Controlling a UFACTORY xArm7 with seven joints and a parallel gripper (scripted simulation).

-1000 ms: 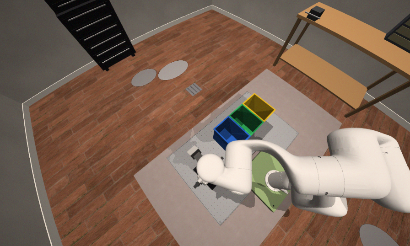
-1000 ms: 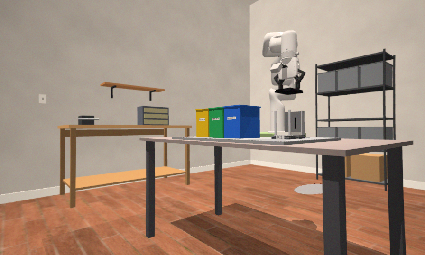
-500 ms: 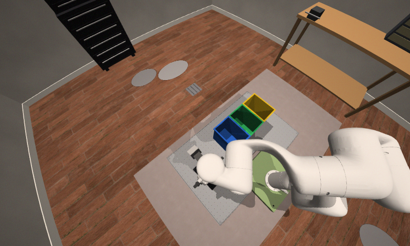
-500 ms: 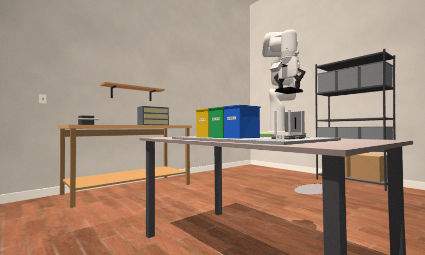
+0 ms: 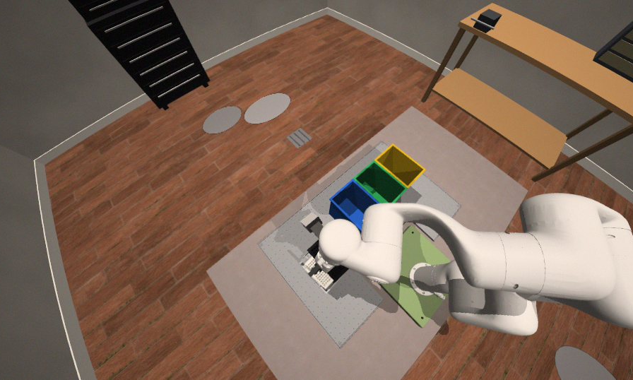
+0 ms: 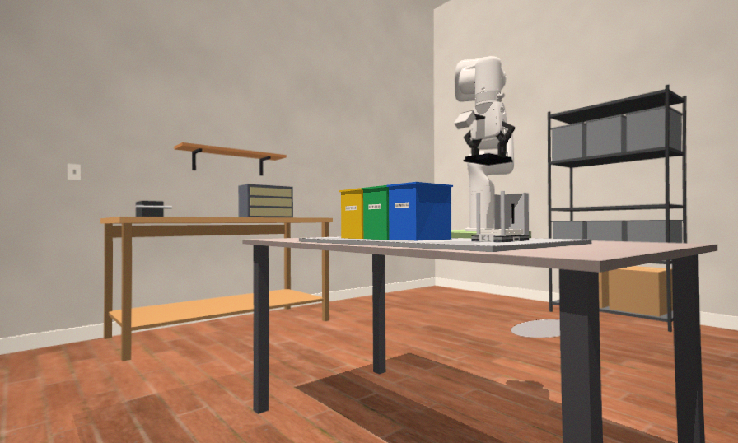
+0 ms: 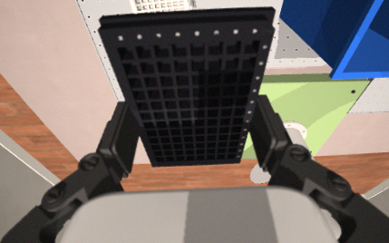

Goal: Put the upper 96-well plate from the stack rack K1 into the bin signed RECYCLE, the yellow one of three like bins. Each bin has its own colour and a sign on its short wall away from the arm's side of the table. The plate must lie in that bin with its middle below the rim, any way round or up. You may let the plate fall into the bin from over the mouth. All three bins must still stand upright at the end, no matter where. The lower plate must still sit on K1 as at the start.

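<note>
Now: hand 480 mm to the left of the yellow bin, 170 mm above it and 60 mm short of it. From my hand the other things lie so: white plate (230 mm below, 40 mm to the left); then blue bin (210 mm to the right, 170 mm below, 60 mm ahead); then black 96-well plate (10 mm below).
</note>
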